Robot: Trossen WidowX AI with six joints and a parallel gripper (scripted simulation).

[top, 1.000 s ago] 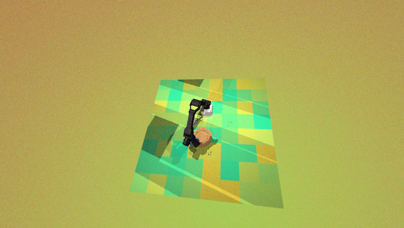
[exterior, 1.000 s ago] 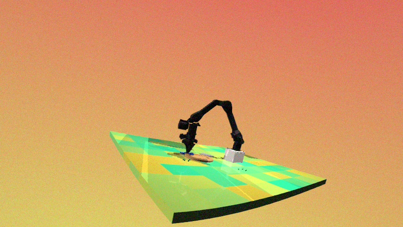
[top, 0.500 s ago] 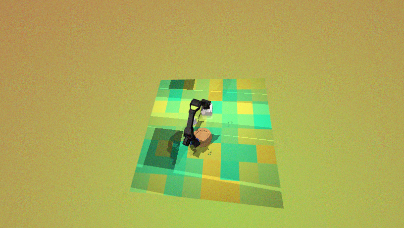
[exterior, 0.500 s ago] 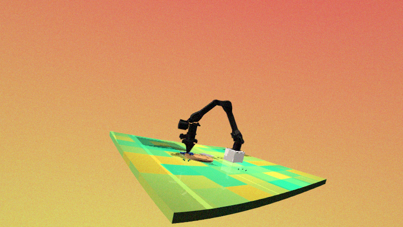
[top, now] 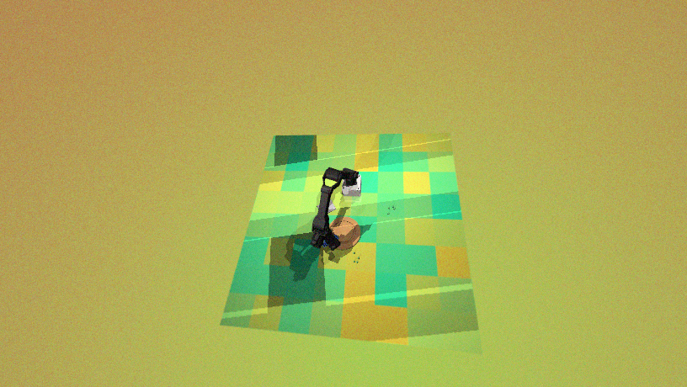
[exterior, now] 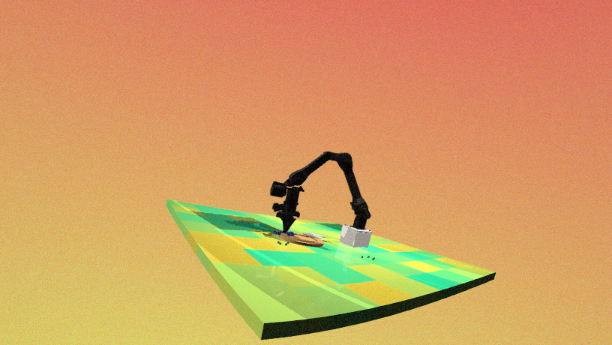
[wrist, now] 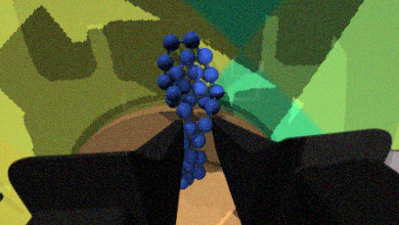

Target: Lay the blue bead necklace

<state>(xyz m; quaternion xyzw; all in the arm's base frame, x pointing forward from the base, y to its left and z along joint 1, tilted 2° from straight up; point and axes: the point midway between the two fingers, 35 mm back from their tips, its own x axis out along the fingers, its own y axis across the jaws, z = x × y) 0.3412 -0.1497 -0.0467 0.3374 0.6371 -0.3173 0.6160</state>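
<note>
My gripper tip is 4 cm past the round bead board, 8 cm to the right of it and 1 cm above it. Round my gripper tip: flat grey piece 21 cm behind, 2 cm to the right, 1 cm below.
</note>
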